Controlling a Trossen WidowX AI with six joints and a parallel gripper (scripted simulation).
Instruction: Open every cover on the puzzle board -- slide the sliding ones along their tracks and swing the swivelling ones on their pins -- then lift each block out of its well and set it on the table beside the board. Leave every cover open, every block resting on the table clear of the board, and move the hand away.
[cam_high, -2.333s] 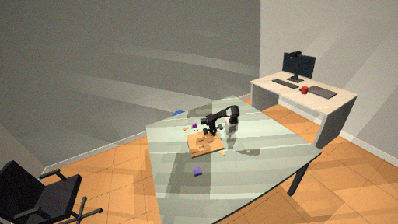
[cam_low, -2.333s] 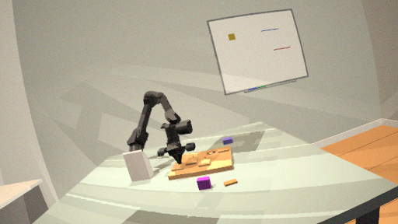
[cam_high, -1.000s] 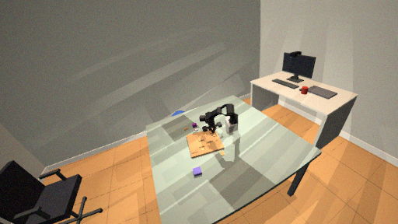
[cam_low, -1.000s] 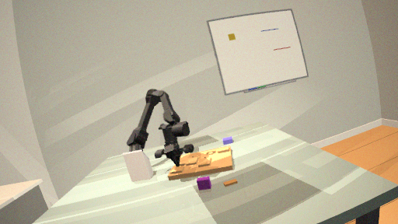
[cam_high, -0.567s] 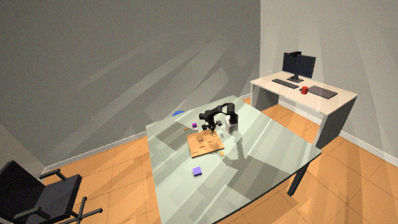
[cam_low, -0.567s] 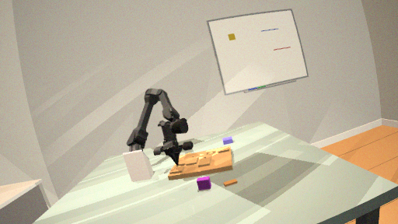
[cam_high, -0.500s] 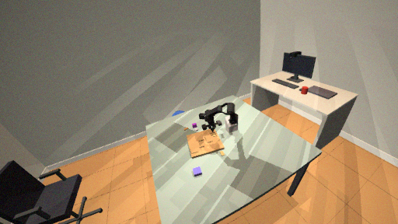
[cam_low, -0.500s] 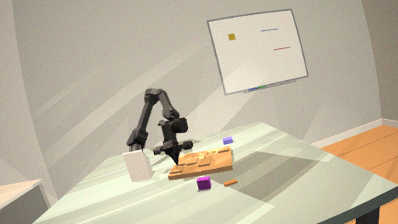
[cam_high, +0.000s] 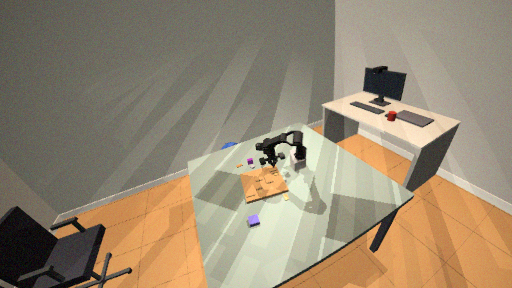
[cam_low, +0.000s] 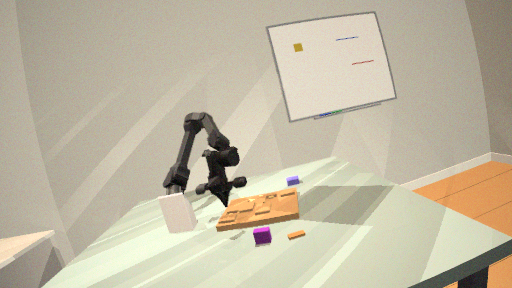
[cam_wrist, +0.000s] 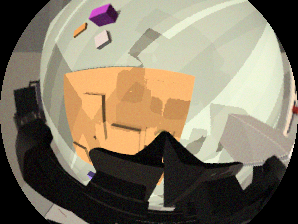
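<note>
Right now my gripper tip is 120 mm short of the wooden puzzle board, 30 mm to the right of it and 40 mm above it. Also, from my gripper tip: violet block (340 mm ahead, 280 mm to the left, 50 mm below); then small yellow piece (80 mm ahead, 250 mm to the left, 60 mm below).
</note>
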